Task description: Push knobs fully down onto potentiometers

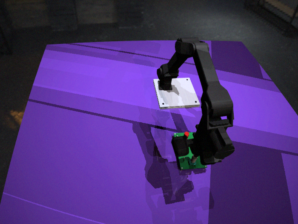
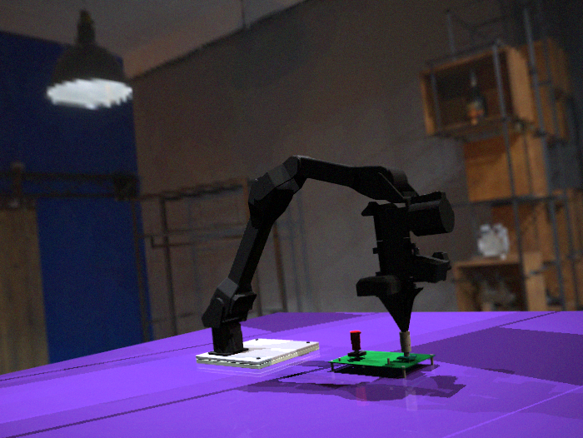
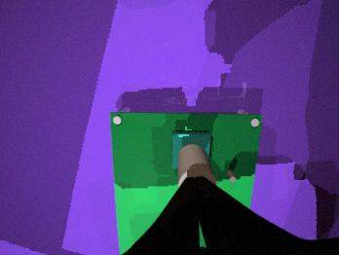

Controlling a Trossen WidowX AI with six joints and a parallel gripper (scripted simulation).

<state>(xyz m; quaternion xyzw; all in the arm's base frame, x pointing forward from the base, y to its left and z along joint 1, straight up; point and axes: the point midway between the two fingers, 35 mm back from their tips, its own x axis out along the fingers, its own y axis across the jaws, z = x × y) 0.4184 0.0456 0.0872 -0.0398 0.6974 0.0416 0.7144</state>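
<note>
Now: gripper tip 2 cm above the tan knob. From my gripper tip the other things lie so: red knob: 10 cm behind, 2 cm below, 1 cm to the right.
</note>
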